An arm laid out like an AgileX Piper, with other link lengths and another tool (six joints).
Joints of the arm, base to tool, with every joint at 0 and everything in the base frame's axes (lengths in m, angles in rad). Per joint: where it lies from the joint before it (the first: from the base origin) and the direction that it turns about. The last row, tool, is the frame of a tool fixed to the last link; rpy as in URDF.
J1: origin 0 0 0.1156 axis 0 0 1
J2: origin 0 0 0 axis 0 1 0
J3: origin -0.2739 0 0.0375 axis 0 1 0
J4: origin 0.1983 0 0.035 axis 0.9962 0 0.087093
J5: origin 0 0 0 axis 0 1 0
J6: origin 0.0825 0 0.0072 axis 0.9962 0 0.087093
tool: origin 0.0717 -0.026 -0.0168 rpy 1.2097 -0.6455 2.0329
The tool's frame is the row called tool.
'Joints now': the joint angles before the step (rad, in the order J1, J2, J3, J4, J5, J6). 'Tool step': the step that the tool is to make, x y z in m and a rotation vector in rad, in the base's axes. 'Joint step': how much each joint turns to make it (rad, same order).
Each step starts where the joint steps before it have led.
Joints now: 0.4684 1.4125 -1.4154 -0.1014 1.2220 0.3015
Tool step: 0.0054 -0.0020 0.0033 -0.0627 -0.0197 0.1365
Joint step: -0.0002 0.0032 -0.0103 0.0001 0.0033 -0.1524
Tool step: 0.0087 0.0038 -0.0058 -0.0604 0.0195 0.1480
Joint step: 0.0003 0.0341 -0.0053 0.0218 0.0022 -0.1612
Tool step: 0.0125 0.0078 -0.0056 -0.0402 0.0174 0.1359
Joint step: -0.0002 0.0501 -0.0263 0.0290 0.0010 -0.1464
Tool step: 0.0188 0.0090 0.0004 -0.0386 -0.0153 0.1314
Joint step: 0.0000 0.0603 -0.0634 0.0122 0.0009 -0.1415
